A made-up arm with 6 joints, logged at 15 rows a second.
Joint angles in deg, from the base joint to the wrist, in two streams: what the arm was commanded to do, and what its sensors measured. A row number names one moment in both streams.
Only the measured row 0 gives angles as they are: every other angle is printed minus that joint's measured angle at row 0.
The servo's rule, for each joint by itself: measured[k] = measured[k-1] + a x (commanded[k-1-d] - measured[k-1]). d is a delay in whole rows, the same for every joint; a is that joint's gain. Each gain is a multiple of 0.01, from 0.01 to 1. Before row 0 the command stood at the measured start. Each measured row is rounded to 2 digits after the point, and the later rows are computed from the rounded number. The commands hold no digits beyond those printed.
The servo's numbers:
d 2
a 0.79 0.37 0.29 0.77 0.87 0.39
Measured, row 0:
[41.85 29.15 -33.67 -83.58 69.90 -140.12]
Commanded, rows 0 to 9:
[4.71 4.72 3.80 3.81 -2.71 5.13]
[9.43 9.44 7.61 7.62 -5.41 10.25]
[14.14 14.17 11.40 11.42 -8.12 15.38]
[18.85 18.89 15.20 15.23 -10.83 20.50]
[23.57 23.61 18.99 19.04 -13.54 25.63]
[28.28 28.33 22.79 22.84 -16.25 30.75]
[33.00 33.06 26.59 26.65 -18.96 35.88]
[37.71 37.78 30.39 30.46 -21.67 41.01]
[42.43 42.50 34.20 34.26 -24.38 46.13]
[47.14 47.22 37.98 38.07 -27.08 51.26]
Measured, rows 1 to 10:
[0.00 0.00 0.00 0.00 0.00 0.00]
[0.00 0.00 0.00 0.00 0.00 0.00]
[3.72 1.75 1.10 2.93 -2.36 2.00]
[8.23 4.60 2.99 6.54 -5.01 5.22]
[12.90 8.14 5.43 10.30 -7.72 9.18]
[17.60 12.12 8.26 14.10 -10.43 13.59]
[22.32 16.37 11.37 17.90 -13.14 18.29]
[27.03 20.80 14.68 21.70 -15.85 23.15]
[31.75 25.34 18.13 25.51 -18.56 28.11]
[36.46 29.94 21.69 29.32 -21.27 33.14]

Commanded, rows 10 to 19:
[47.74 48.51 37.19 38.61 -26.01 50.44]
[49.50 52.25 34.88 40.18 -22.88 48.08]
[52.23 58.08 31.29 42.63 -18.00 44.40]
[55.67 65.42 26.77 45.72 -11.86 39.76]
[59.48 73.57 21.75 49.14 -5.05 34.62]
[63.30 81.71 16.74 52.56 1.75 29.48]
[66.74 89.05 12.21 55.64 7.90 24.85]
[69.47 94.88 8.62 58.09 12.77 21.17]
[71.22 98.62 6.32 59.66 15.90 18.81]
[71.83 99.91 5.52 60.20 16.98 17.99]
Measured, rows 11 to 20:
[41.18 34.59 25.32 33.12 -23.98 38.21]
[45.89 39.26 28.99 36.93 -26.68 43.30]
[47.35 42.68 31.37 38.22 -26.10 46.08]
[49.05 46.22 32.39 39.73 -23.30 46.86]
[51.56 50.61 32.07 41.96 -18.69 45.90]
[54.81 56.09 30.53 44.86 -12.75 43.51]
[58.50 62.56 27.98 48.16 -6.05 40.04]
[62.29 69.65 24.72 51.55 0.74 35.92]
[65.81 76.83 21.09 54.70 6.97 31.60]
[68.70 83.51 17.47 57.31 12.02 27.53]

